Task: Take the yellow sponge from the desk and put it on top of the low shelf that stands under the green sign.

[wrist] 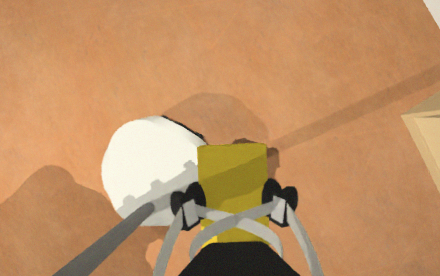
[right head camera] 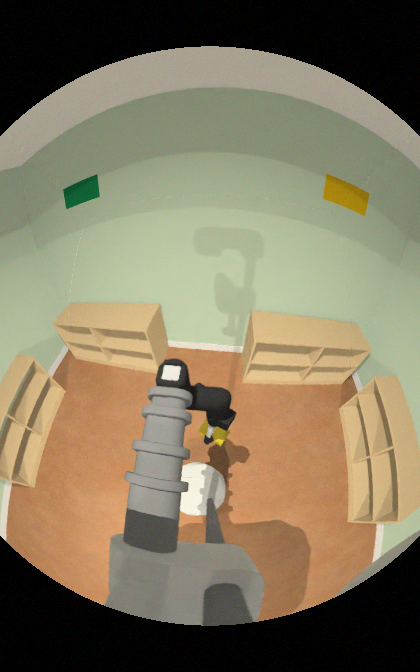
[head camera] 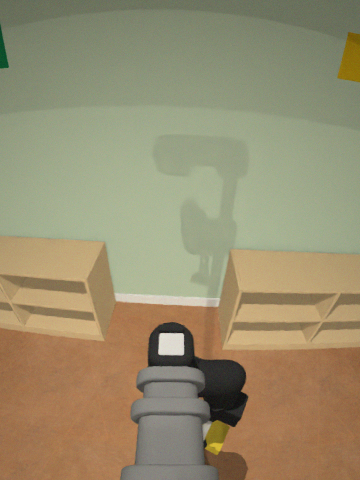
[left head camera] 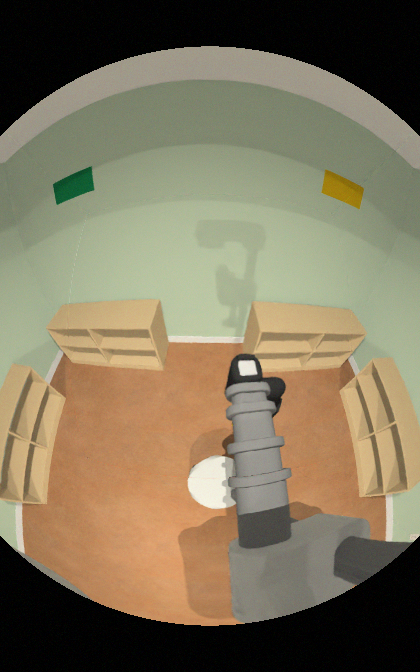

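Pixels of known places: gripper, between the fingertips: [wrist: 233, 195]; robot's base, origin of its link: [wrist: 164, 167].
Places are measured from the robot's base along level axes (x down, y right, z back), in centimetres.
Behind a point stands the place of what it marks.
Note:
The yellow sponge [head camera: 217, 436] {x -85.8, y 11.3, z -25.4 cm} [right head camera: 220, 436] [wrist: 232, 162] {x -85.8, y 5.7, z -29.0 cm} is held off the floor between the fingertips of my gripper [wrist: 233, 195] {x -83.7, y 8.7, z -27.3 cm}, which is shut on it. The arm hides the sponge almost wholly in the left head view. The green sign [head camera: 2, 51] {x -169.7, y -87.3, z -146.4 cm} [left head camera: 74, 186] [right head camera: 81, 192] is on the wall at the left; in the head view a sliver of it shows at the edge. The low shelf [head camera: 45, 257] {x -58.3, y -79.3, z -123.5 cm} [left head camera: 112, 315] [right head camera: 112, 316] under it stands against the wall, ahead and left of the gripper and apart from it. No object shows on its top. The desk does not show.
Another low shelf [head camera: 295, 269] {x -58.3, y 75.8, z -117.0 cm} [left head camera: 300, 317] [right head camera: 305, 327] stands to the right under a yellow sign [head camera: 351, 57] {x -172.2, y 83.3, z -138.7 cm} [left head camera: 342, 189] [right head camera: 346, 194]. More shelves stand along the left and right sides in the side head views. My round white base [left head camera: 210, 482] [right head camera: 202, 487] [wrist: 142, 162] {x -18.7, y -5.1, z 0.8 cm} is below the arm.

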